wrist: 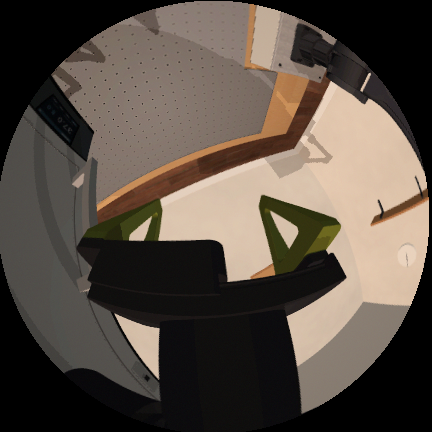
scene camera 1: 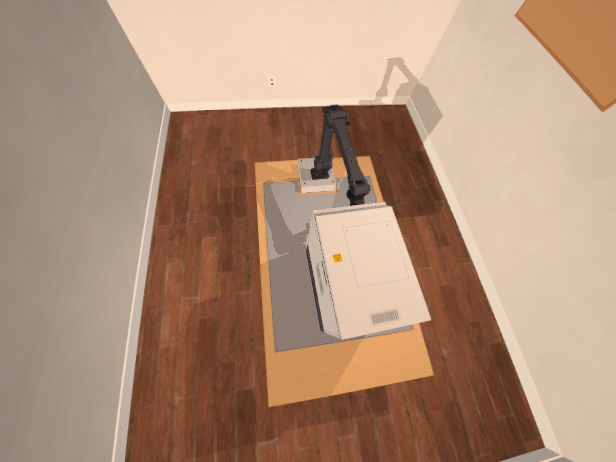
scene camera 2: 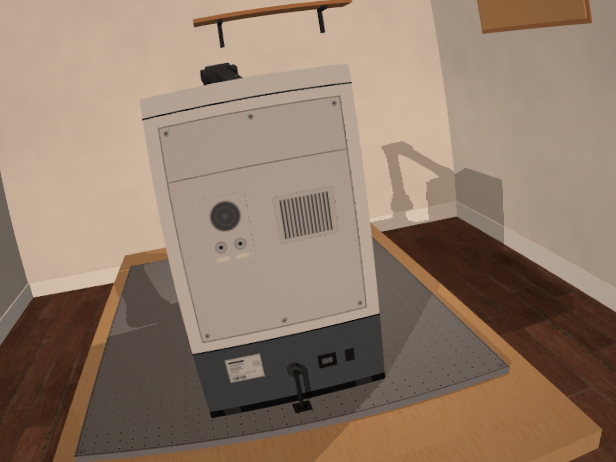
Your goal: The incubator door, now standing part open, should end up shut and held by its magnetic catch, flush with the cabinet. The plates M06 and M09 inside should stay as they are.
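Pixels of known places: gripper, fingertip midpoint: point(wrist: 210, 201); arm's base, origin of the base link: point(scene camera 1: 319, 174).
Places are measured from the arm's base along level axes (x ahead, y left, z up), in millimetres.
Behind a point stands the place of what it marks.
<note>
The white incubator cabinet point(scene camera 1: 365, 305) {x 900, y -76, z 480 mm} point(scene camera 2: 265, 285) {x 988, y -39, z 159 mm} stands on the grey perforated board. Its door point(scene camera 1: 350, 207) {x 506, y -21, z 446 mm} point(wrist: 25, 210) lies nearly parallel to the cabinet front, and a thin dark line runs between them in scene camera 1. I cannot tell whether it is fully flush or caught. The door handle point(wrist: 91, 187) {x 459, y 109, z 163 mm} runs along the door's outer face in the wrist view, partly hidden by the left finger. My gripper point(wrist: 210, 201) {x 353, y 143, z 224 mm} is open and empty, in front of the door with its left side close to the handle. Plates M06 and M09 are hidden inside the cabinet.
The arm's base plate point(scene camera 1: 317, 188) {x 91, y -28, z -37 mm} point(wrist: 295, 47) {x 43, y 18, z 10 mm} stands behind the board point(scene camera 1: 295, 310) {x 858, y -302, z -70 mm} point(scene camera 2: 425, 320) {x 812, y 298, z -70 mm} point(wrist: 165, 100) {x 334, y 166, z -70 mm} edge, on the wooden table point(scene camera 1: 350, 370) {x 1212, y -58, z -83 mm} point(scene camera 2: 450, 430) {x 1181, y 185, z -83 mm}. A dark display point(wrist: 60, 120) {x 517, y 45, z 8 mm} sits below the door. A wall shelf point(scene camera 2: 275, 12) point(wrist: 400, 207) hangs beyond.
</note>
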